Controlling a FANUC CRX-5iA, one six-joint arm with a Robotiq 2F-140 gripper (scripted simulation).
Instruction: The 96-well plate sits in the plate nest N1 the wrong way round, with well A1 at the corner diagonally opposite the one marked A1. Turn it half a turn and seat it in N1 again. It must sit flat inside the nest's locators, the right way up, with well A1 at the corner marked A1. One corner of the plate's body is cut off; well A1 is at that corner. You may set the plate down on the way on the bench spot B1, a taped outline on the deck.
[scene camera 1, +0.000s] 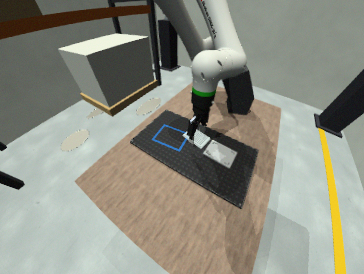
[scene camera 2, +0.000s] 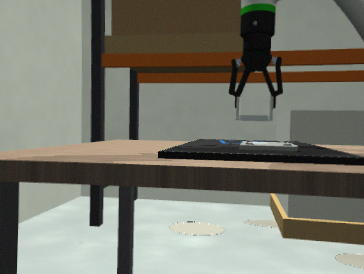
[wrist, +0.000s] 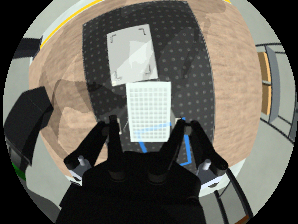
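Observation:
Scene camera 2 gives me my gripper (scene camera 2: 254, 120). The wrist view shows my gripper as well (wrist: 149, 113), and there I can also see a white 96-well plate (wrist: 157, 115) and a grey plate nest N1 (wrist: 131, 52).

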